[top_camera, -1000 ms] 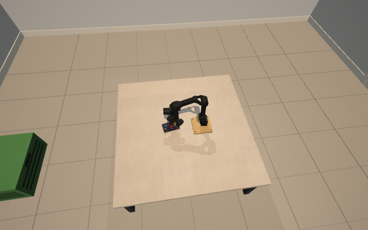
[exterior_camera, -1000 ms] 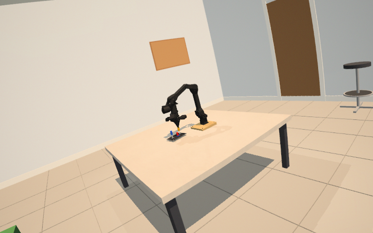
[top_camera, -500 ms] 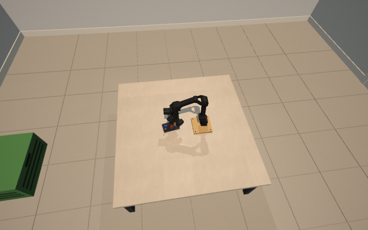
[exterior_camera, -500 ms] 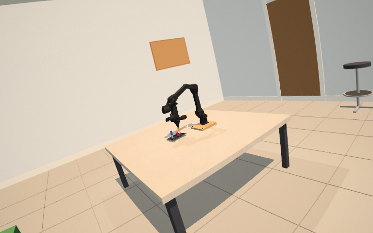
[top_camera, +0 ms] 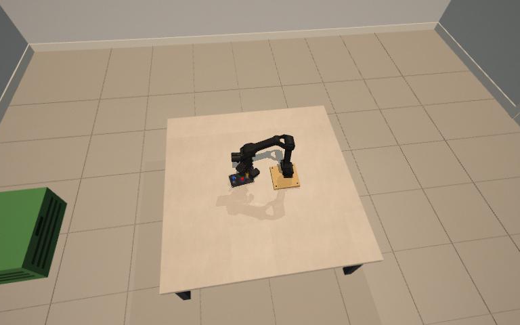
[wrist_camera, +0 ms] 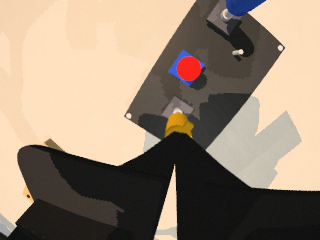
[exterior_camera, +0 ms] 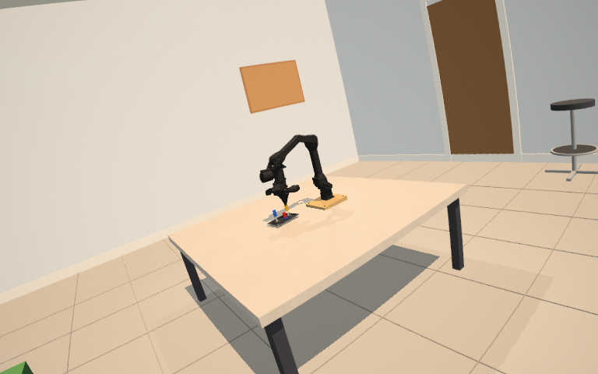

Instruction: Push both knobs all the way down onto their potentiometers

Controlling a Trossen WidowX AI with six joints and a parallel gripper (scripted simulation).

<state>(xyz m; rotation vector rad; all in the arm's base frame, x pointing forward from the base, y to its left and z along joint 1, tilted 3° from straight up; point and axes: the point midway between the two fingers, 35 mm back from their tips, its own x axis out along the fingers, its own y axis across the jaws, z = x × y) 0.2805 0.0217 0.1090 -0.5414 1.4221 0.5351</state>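
Right now the blue knob is 90 mm ahead of my gripper tip, 40 mm to the left of it and 10 mm below it. The rest, counted from my gripper tip: yellow knob 10 mm below.
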